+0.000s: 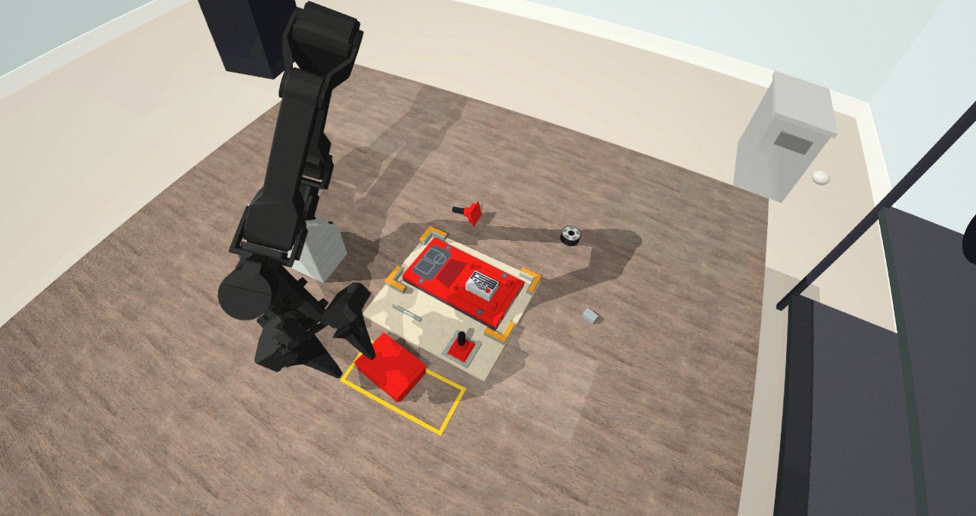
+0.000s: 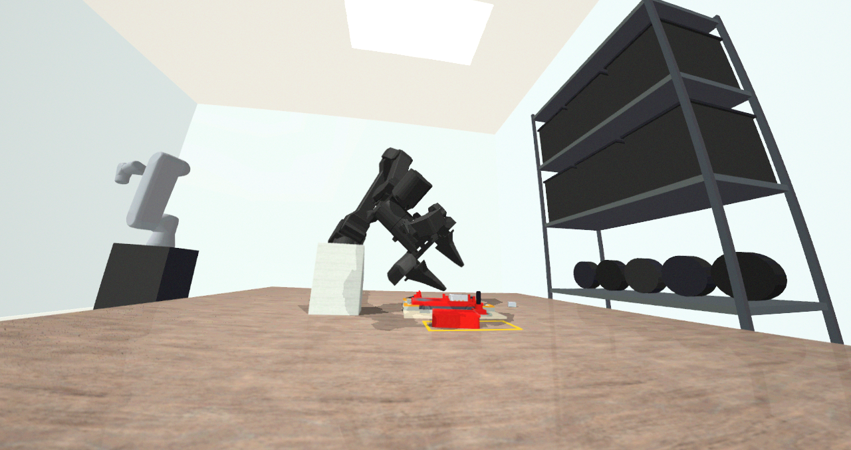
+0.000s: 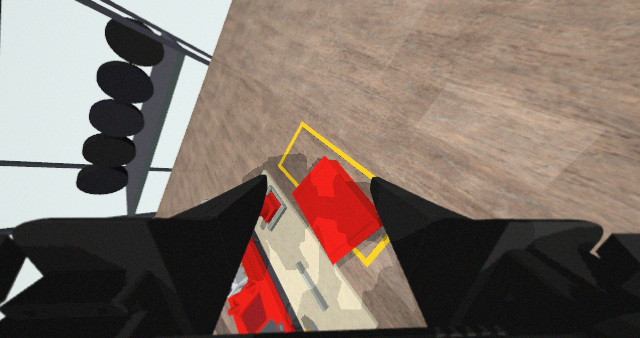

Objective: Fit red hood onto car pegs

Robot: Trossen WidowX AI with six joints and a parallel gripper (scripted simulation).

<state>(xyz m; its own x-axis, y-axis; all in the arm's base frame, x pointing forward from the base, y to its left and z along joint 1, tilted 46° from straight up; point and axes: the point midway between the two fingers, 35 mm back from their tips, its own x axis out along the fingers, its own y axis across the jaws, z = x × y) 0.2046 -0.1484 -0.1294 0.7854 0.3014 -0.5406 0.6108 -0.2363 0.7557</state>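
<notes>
The red hood is 8 cm below my gripper tip, 4 cm to the left of it and 2 cm ahead of it. Also, from my gripper tip: grey engine block: 24 cm to the left, 12 cm ahead, 7 cm below; then black-and-white wheel: 42 cm to the left, 25 cm ahead, 9 cm below.
</notes>
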